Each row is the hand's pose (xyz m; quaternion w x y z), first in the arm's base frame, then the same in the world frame.
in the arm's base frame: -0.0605 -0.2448 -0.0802 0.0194 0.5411 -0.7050 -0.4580
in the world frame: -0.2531 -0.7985 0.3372 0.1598 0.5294 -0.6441 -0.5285
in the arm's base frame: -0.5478 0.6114 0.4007 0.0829 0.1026 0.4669 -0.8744
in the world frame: -0.7241 -0.0291 0.9601 0.0912 -0.0654 0.4824 -0.8688
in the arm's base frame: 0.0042 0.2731 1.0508 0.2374 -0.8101 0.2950 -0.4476
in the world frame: 0.0393 -0.2519 1.4177 0.2320 -0.8884 0.2545 -0.3036
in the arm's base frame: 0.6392 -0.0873 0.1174 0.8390 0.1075 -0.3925 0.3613
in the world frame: 0.4358 -0.5177 0.3330 0.8516 0.1935 -0.2574 0.4137
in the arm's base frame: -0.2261 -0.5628 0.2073 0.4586 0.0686 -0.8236 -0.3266
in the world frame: -0.2730 -1.1338 0.6508 0.5990 0.0936 -0.7395 -0.2927
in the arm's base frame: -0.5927 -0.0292 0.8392 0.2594 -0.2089 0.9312 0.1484
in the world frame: -0.5316 -0.6578 1.3753 0.1092 -0.2659 0.9366 0.2003
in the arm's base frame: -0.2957 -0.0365 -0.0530 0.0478 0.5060 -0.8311 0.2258
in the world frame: -0.5032 -0.6335 0.4357 0.1460 0.6042 -0.7683 0.1529
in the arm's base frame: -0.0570 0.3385 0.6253 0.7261 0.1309 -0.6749 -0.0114
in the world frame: -0.1504 -0.2077 1.0289 0.8135 0.1876 -0.5494 0.0327
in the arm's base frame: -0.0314 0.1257 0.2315 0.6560 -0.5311 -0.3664 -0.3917
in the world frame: -0.2012 -0.4216 0.6382 0.7344 -0.5467 -0.3129 -0.2528
